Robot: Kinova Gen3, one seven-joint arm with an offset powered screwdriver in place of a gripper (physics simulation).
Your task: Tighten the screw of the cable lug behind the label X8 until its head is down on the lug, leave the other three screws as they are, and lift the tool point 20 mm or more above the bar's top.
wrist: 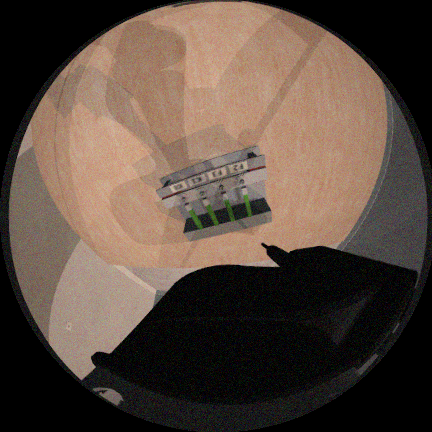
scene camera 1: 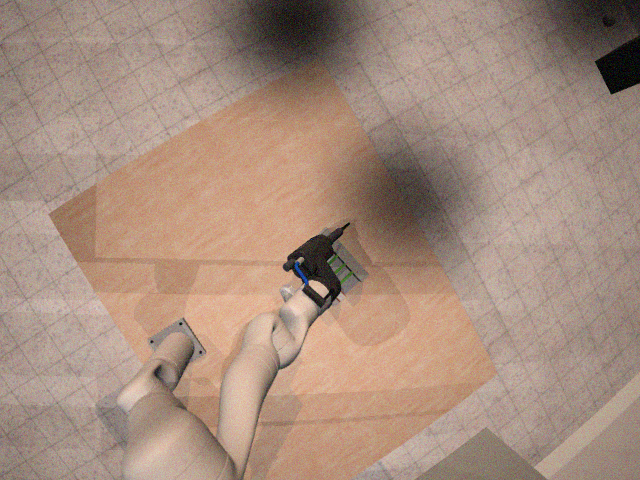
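My screwdriver has no fingers. Its thin tip stands apart from the screws, off the cable block's side in the wrist view. The bar carries four small labels and four screws with lugs and green cables. The leftmost label in the wrist view looks like X8, but is blurred. The screw behind it is small; its head height cannot be told. The other screws sit in a row beside it. In the scene view, the driver body and arm hide the labels and screws.
The grey cable block lies along the cable ends. The pale arm reaches over the wooden table top. A grey base plate stands at its left. A black box is at the upper right.
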